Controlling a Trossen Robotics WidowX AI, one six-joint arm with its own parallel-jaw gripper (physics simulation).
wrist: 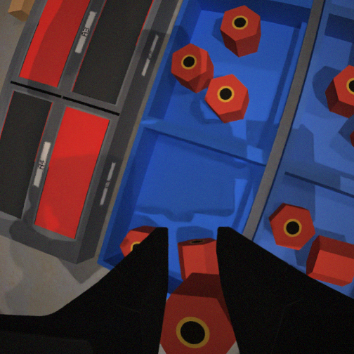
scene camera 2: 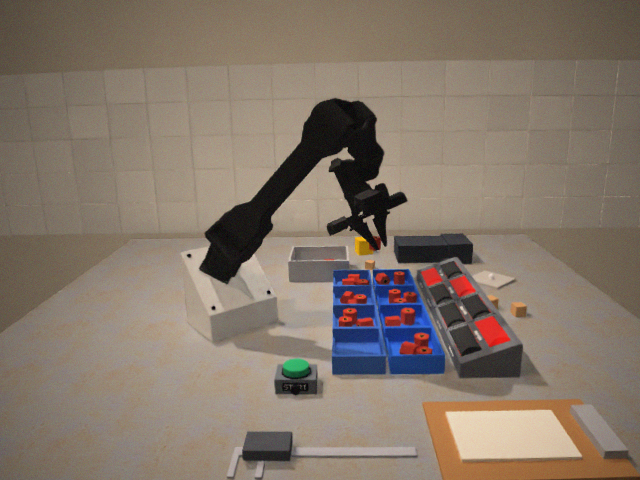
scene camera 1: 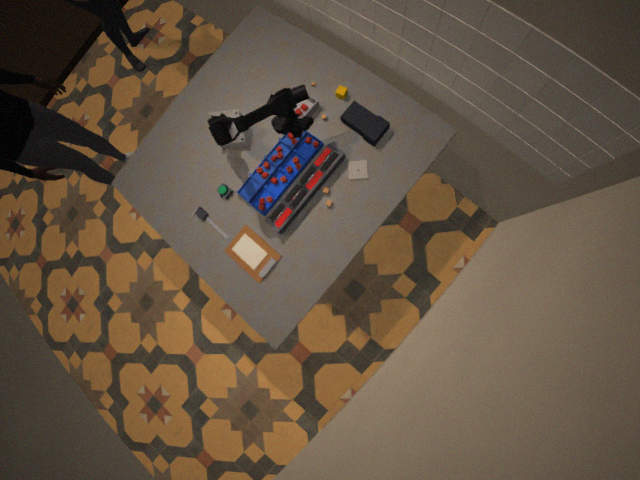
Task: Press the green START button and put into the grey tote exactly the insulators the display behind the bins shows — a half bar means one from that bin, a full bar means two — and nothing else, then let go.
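Seen in the pictures: gripper, fingertip midpoint: [scene camera 2: 381, 248] [scene camera 1: 298, 137]; arm's base at its link origin: [scene camera 2: 219, 265].
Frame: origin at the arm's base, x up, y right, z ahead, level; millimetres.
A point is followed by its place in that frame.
Observation:
My gripper [scene camera 2: 381, 245] {z 337, x -12, y -153 mm} [wrist: 192, 237] is shut on a red hexagonal insulator [scene camera 2: 374, 242] [wrist: 193, 306] and holds it above the far end of the blue bins [scene camera 2: 416, 363] {z 365, x -100, y 213 mm} [wrist: 187, 172]. Several red insulators lie in the bins; the near left bin in scene view 2 is empty. The grey tote [scene camera 1: 316, 104] {z 263, x -79, y -344 mm} [scene camera 2: 317, 271] {z 185, x -93, y -228 mm}, partly hidden by the arm in scene view 1, holds red insulators [scene camera 1: 303, 107] {z 216, x -90, y -300 mm}. The dark display [scene camera 2: 491, 367] {z 484, x -101, y 227 mm} [wrist: 87, 245] shows three red bars [scene camera 2: 492, 330] {z 496, x -58, y 180 mm}, [scene camera 2: 461, 285] {z 493, x -59, y -35 mm}, [scene camera 2: 431, 276] {z 448, x -75, y -135 mm} that look full; its other windows are dark. The START button [scene camera 1: 222, 190] {z 175, x -80, y 251 mm} [scene camera 2: 296, 367] {z 173, x -80, y 260 mm} is green.
A yellow cube [scene camera 1: 341, 92] {z 319, x -78, y -461 mm} [scene camera 2: 363, 245] {z 308, x -91, y -447 mm} and a dark block [scene camera 1: 364, 122] {z 504, x -68, y -401 mm} [scene camera 2: 433, 249] {z 492, x -79, y -359 mm} stand at the back. A white plate [scene camera 1: 357, 169] {z 610, x -104, y -220 mm} [scene camera 2: 493, 279] {z 615, x -113, y -215 mm} and small orange cubes [scene camera 1: 329, 203] {z 614, x -97, y -21 mm} [scene camera 2: 518, 309] {z 606, x -103, y -8 mm} lie beyond the display. A clipboard [scene camera 1: 240, 250] {z 428, x -109, y 410 mm} [scene camera 2: 434, 428] {z 369, x -114, y 367 mm} and caliper [scene camera 1: 201, 213] {z 151, x -101, y 408 mm} [scene camera 2: 267, 445] {z 149, x -100, y 421 mm} lie in front.

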